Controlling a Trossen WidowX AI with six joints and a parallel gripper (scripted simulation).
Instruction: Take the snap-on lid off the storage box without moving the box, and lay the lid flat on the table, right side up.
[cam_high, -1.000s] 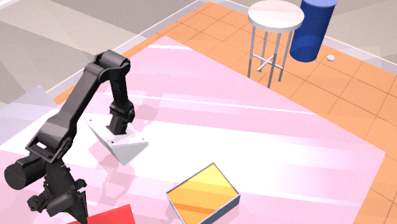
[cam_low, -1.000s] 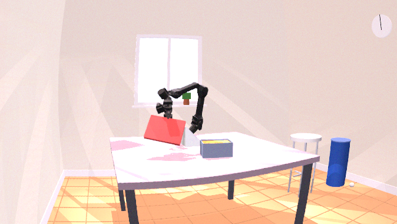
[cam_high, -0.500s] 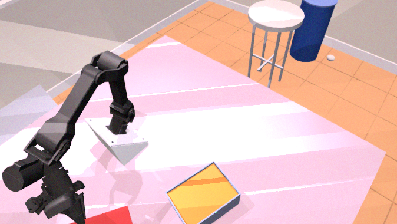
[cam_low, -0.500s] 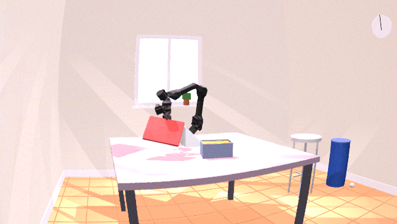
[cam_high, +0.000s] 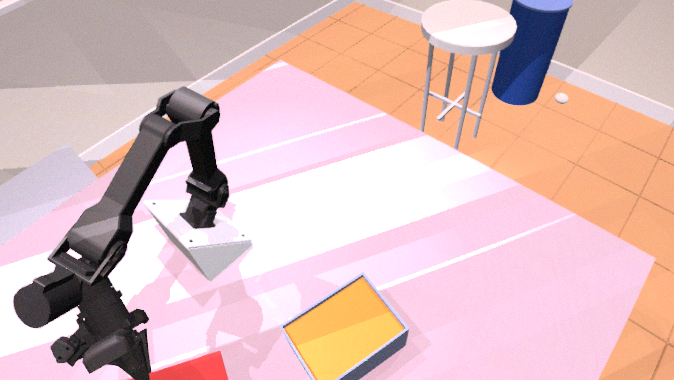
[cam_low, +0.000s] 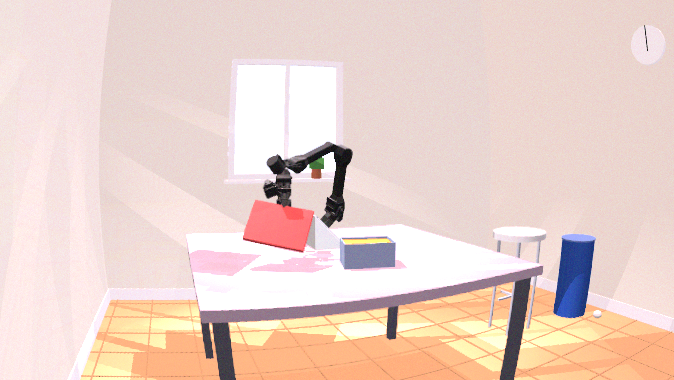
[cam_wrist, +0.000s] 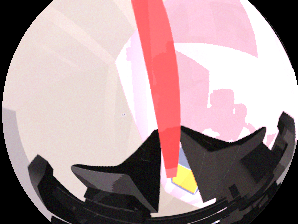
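The red lid lies 50 mm below my gripper tip, 50 mm ahead of it and 40 mm to the right of it. From my gripper tip the other things lie so: grey-blue storage box: 290 mm to the left, 160 mm below, 130 mm ahead.
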